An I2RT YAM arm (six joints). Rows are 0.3 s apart.
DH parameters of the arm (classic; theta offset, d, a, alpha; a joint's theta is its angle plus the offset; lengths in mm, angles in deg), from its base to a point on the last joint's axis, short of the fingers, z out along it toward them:
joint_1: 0 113.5 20 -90
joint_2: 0 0 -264 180
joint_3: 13.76 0 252.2 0
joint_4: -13.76 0 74 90
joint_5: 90 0 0 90
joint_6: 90 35.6 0 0
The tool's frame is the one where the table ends.
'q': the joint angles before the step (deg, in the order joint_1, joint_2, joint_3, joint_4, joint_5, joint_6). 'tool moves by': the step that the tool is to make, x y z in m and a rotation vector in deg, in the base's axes. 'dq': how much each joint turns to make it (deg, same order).
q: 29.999, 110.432, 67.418, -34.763, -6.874, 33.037
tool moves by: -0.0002, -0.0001, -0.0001, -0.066, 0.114, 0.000
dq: 0.002, 0.009, 0.001, -0.123, 0.001, 0.002
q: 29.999, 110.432, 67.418, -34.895, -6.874, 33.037
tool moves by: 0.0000, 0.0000, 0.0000, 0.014, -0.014, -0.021
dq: 0.000, -0.007, -0.012, 0.027, -0.001, 0.022
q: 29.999, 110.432, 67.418, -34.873, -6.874, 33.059
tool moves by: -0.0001, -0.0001, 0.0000, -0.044, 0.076, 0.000
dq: -0.006, 0.002, 0.011, -0.098, -0.001, -0.006
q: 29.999, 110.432, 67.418, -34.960, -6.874, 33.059
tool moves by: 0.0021, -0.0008, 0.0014, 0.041, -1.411, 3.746
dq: -0.302, -0.112, 0.123, 0.509, -0.218, -4.127
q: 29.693, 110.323, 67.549, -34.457, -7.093, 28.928
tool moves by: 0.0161, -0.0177, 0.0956, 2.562, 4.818, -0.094
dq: -4.200, -3.920, 17.888, -25.438, -5.202, -3.217
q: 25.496, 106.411, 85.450, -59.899, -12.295, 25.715
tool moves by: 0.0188, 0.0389, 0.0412, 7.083, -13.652, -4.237
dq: 4.128, 0.561, 7.964, 9.558, 2.557, 8.062
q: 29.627, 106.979, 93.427, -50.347, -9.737, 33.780
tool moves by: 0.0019, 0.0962, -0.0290, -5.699, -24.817, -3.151
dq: 12.372, 7.905, -0.028, 24.960, 24.414, 1.683
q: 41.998, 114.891, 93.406, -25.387, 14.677, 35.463
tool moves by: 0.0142, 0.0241, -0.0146, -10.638, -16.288, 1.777
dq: 1.875, 4.769, 0.026, 14.908, 12.717, -14.997
